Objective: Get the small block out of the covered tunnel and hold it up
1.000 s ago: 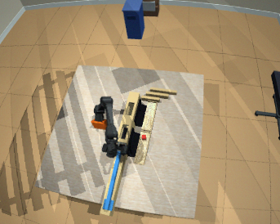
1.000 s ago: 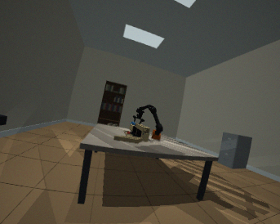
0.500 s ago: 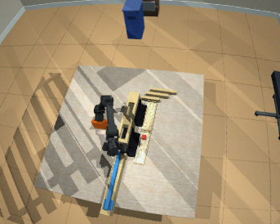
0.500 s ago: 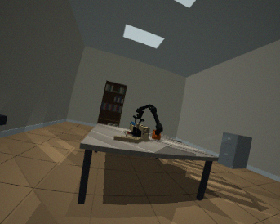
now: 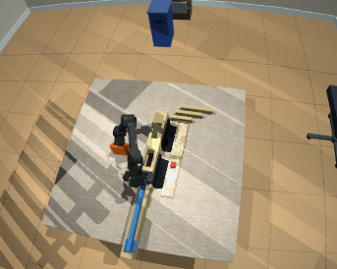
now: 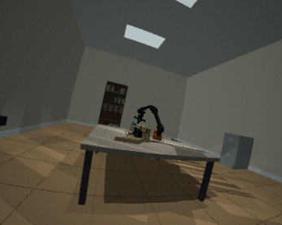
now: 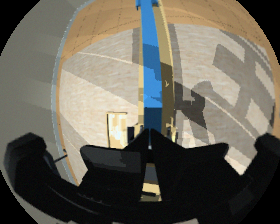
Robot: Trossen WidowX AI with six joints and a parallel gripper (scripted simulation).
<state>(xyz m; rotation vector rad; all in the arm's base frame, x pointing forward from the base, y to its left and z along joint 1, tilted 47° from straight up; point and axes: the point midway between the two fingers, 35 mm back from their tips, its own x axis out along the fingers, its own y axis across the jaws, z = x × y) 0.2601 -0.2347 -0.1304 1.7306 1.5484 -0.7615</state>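
Now: the small red block 21 cm to the left of my gripper tip, 13 cm below it and 13 cm ahead of it. The rest, counted from my gripper tip: tan covered tunnel 8 cm below, 7 cm to the left, 2 cm ahead.
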